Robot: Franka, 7 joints.
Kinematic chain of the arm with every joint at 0, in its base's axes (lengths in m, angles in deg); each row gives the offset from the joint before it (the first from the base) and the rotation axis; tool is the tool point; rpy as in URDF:
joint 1: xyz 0 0 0.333 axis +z
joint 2: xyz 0 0 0 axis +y
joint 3: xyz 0 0 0.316 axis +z
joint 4: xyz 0.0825 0 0 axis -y
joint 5: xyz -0.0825 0 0.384 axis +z
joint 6: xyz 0 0 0 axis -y
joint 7: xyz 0.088 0 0 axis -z
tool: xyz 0 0 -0.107 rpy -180 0 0
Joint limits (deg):
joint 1: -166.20..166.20
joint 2: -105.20..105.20
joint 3: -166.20..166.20
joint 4: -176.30..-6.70
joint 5: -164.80..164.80
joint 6: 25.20..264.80
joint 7: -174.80..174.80
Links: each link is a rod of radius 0.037 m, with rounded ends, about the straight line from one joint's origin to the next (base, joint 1, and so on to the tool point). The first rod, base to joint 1, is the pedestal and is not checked.
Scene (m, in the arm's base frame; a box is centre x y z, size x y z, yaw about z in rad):
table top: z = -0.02
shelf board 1: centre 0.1 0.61 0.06 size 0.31 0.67 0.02 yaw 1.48
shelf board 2: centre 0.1 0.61 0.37 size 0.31 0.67 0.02 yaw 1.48
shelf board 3: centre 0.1 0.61 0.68 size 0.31 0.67 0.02 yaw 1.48
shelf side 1: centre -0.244 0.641 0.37 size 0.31 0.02 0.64 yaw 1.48
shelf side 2: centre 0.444 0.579 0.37 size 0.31 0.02 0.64 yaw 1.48
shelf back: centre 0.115 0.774 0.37 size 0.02 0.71 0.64 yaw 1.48
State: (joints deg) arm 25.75 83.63 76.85 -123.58 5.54 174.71 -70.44
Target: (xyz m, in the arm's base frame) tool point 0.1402 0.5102 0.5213
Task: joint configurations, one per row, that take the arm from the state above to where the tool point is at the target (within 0.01 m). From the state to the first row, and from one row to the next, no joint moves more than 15 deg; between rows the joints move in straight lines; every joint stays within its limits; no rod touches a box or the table.
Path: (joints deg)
1: 18.41 81.52 76.72 -135.03 5.81 173.97 -70.44
2: 11.07 79.41 76.58 -146.48 6.07 173.23 -70.44
3: 3.73 77.31 76.45 -157.93 6.34 172.48 -70.44
4: -3.61 75.20 76.31 -169.38 6.61 171.74 -70.44
5: -13.67 85.16 89.57 -168.20 4.07 174.32 -70.44
6: -23.73 95.12 102.83 -167.02 1.53 176.89 -70.44
7: -33.79 105.08 116.09 -165.84 -1.02 179.46 -70.44
8: -24.38 99.78 114.00 -155.20 -0.48 178.86 -70.44
9: -14.98 94.48 111.91 -144.55 0.06 178.26 -70.44
10: -5.57 89.18 109.82 -133.91 0.60 177.65 -70.44

